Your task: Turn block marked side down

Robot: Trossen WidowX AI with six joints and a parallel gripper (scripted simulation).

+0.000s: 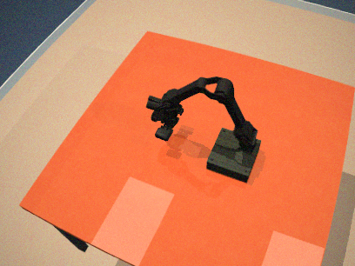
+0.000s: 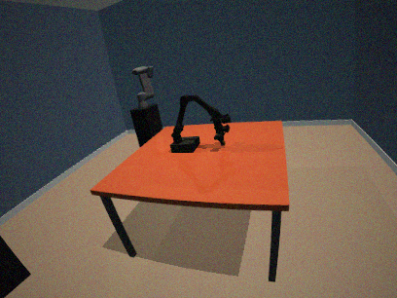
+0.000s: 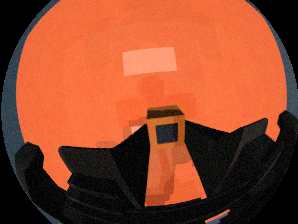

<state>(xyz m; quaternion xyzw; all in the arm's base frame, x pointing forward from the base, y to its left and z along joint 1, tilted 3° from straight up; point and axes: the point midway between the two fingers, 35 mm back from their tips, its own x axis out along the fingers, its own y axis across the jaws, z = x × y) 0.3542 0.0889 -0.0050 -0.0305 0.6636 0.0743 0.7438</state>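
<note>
The orange block is 10 mm above my gripper tip.
</note>
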